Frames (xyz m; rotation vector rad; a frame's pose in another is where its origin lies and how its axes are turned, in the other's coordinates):
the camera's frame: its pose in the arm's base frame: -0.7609 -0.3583 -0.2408 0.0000 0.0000 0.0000
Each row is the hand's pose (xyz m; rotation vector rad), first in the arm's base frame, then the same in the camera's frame.
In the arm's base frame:
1: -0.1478 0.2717 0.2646 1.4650 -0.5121 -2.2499
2: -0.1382 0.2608 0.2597 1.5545 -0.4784 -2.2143
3: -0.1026 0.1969 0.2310 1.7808 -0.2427 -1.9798
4: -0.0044 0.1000 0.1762 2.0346 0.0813 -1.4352
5: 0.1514 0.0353 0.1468 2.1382 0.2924 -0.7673
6: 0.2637 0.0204 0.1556 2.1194 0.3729 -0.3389
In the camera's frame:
1: 0.6131 0.6300 0.5054 1.4650 -0.5121 -2.2499
2: 0.6227 0.6191 0.5005 1.5545 -0.4784 -2.2143
3: 0.6583 0.5552 0.4718 1.7808 -0.2427 -1.9798
4: 0.7565 0.4583 0.4170 2.0346 0.0813 -1.4352
5: 0.9123 0.3936 0.3876 2.1382 0.2924 -0.7673
6: 1.0246 0.3787 0.3964 2.1194 0.3729 -0.3389

